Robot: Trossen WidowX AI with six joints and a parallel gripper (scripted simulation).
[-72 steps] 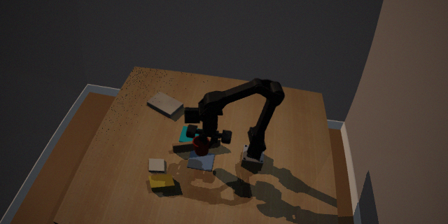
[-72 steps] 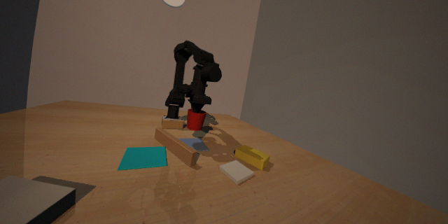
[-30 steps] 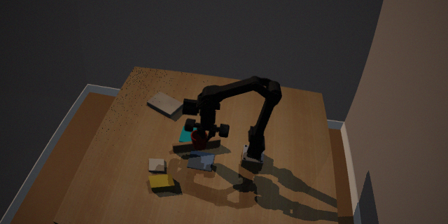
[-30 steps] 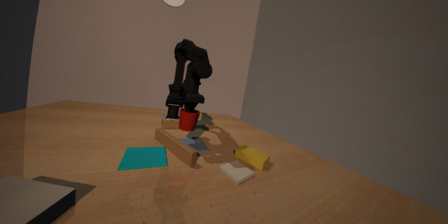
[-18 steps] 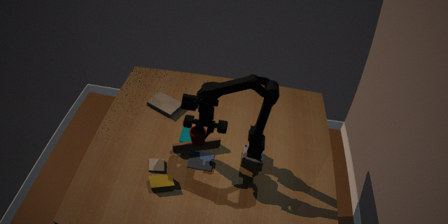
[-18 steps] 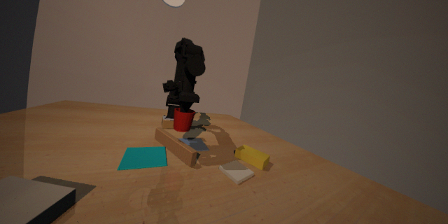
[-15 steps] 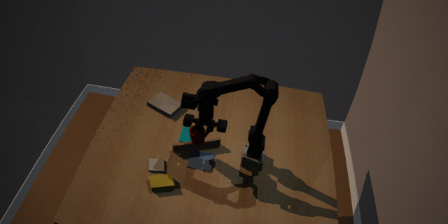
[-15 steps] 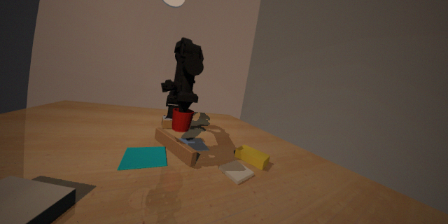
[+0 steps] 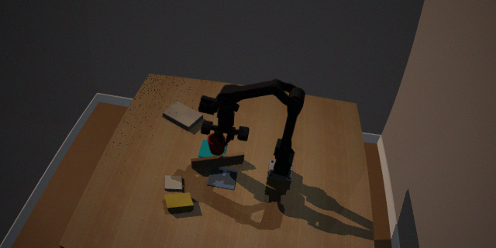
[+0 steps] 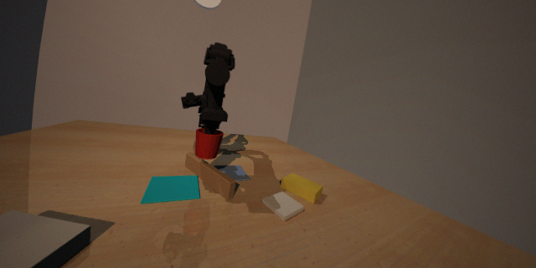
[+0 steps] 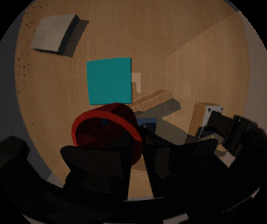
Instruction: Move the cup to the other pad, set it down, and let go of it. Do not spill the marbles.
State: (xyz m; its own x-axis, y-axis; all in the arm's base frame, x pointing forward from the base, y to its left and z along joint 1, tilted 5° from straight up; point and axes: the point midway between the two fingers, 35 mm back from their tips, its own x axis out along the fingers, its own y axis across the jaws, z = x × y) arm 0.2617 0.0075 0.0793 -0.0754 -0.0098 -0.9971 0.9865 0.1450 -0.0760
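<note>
The teal pad is 12 cm below my gripper tip, 7 cm ahead of it and 6 cm to the right of it. The rest, counted from my gripper tip: wooden bar (10 cm below, 2 cm ahead, 1 cm to the left); blue-grey pad (12 cm below, 8 cm to the left, 2 cm behind); red cup (3 cm ahead).
</note>
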